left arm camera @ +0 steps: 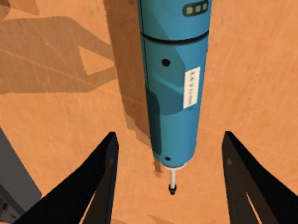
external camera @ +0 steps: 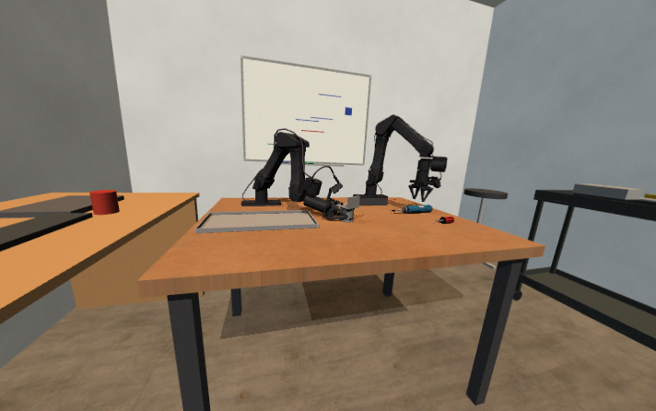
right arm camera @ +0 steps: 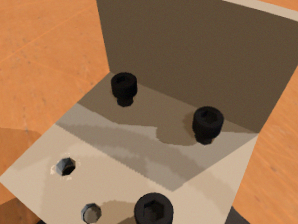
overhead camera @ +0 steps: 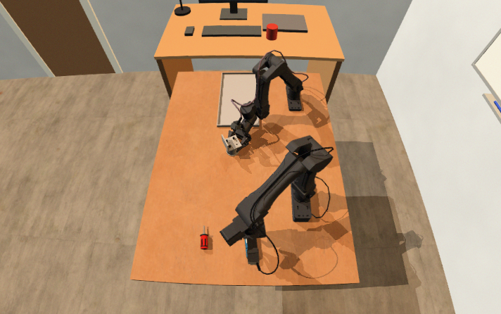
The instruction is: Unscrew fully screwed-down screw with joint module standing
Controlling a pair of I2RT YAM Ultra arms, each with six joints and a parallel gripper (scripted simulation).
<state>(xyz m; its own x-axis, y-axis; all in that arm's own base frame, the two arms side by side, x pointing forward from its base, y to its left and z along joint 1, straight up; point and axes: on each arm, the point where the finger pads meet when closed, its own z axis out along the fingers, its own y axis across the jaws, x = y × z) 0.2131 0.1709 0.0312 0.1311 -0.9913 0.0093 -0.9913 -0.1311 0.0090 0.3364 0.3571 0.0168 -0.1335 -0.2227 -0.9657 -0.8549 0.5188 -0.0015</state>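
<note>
Now: right hand 50 mm below the l-shaped bracket. Round my right hand: small red screwdriver: 430 mm to the left, 80 mm ahead, 10 mm below; grey bit: 290 mm to the left, 80 mm behind; grey tray: 360 mm to the right, 20 mm below.
</note>
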